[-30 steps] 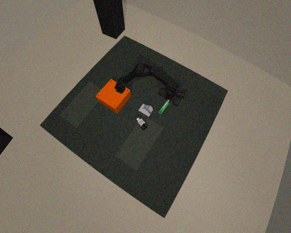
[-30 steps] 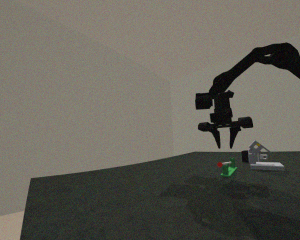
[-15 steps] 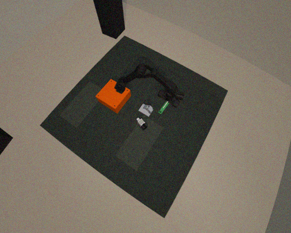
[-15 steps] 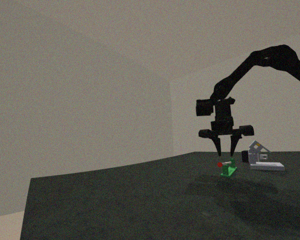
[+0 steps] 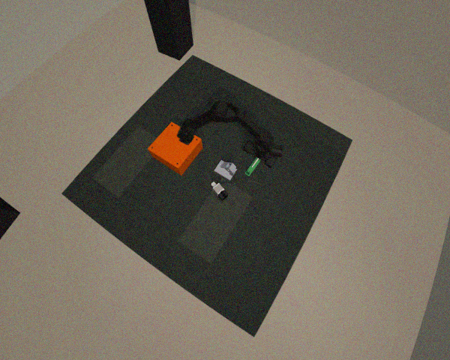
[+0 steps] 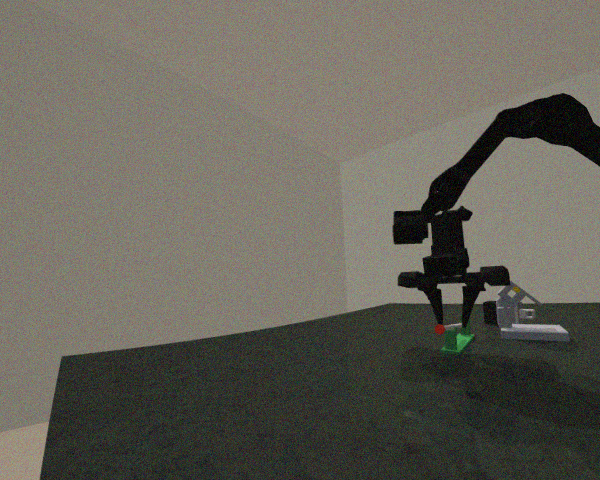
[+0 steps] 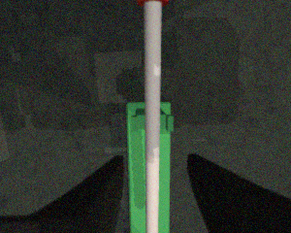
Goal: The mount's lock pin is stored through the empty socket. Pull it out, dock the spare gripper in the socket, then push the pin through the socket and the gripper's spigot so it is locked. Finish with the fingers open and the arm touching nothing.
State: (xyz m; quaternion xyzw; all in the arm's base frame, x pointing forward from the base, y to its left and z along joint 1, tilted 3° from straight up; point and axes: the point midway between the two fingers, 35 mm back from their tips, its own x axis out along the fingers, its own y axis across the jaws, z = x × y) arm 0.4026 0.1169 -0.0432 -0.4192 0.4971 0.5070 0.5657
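Right now my gripper tip is 10 mm past the green stand, 40 mm to the left of it and 20 mm above it. Round my gripper tip: grey mount 120 mm behind, 140 mm to the right, 20 mm above; spare gripper 110 mm behind, 280 mm to the right, 10 mm below.
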